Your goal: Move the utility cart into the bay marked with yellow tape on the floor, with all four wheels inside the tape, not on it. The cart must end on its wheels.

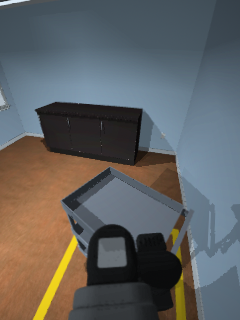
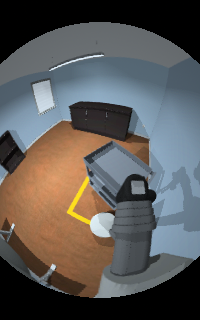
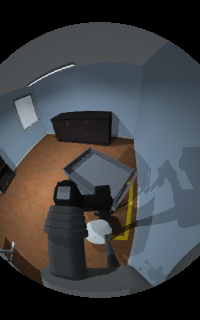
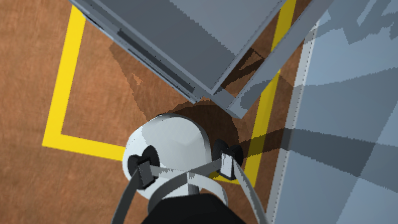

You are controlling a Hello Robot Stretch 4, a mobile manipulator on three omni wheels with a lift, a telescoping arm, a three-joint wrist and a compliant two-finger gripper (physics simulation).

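Seen in the pictures: gripper, between the fingertips: (image 4: 186,155); robot's base, origin of its link: (image 2: 103,223) (image 3: 98,230) (image 4: 171,152).
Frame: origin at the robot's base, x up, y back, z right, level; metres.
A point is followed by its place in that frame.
The grey utility cart (image 1: 130,200) @[x 0.766, y -0.697, z 0.131 m] (image 2: 120,160) @[x 0.765, y -0.715, z 0.103 m] (image 3: 100,172) @[x 0.765, y -0.624, z 0.103 m] (image 4: 200,30) @[x 0.766, y -0.372, z 0.131 m] stands upright, turned at an angle to the bay. Its near part is over the area between the yellow tape lines (image 1: 57,280) @[x -0.028, y -0.452, z -0.500 m] (image 2: 79,195) @[x -0.030, y -0.458, z -0.479 m] (image 3: 130,215) @[x -0.025, y -0.187, z 0.569 m] (image 4: 62,90) @[x -0.028, y -0.370, z -0.535 m]. Its handle bar (image 4: 282,57) @[x 0.836, y -0.298, z 0.253 m] is on the right, over the right tape line and near the wall. The wheels are hidden, so their place against the tape cannot be told. My gripper (image 4: 186,155) @[x 0.936, y -0.175, z 0.087 m] is open and empty, on the near side of the cart's near corner, apart from it.
A white round part of my base (image 2: 102,225) @[x 0.187, y 0.014, z -0.016 m] (image 3: 98,231) @[x 0.187, y 0.002, z 0.013 m] (image 4: 170,140) @[x 0.187, y -0.090, z 0.016 m] covers some of the near tape line. The blue wall (image 1: 220,150) @[x 0.960, y -1.012, z 0.937 m] runs close along the right side. A dark cabinet (image 1: 90,132) @[x 0.559, y -2.292, z -0.330 m] (image 2: 100,120) @[x 0.494, y -2.276, z -0.279 m] (image 3: 82,128) @[x 0.515, y -2.270, z -0.260 m] stands behind the cart. A dark shelf (image 2: 10,152) @[x 0.374, y -0.997, z -2.964 m] stands far left.
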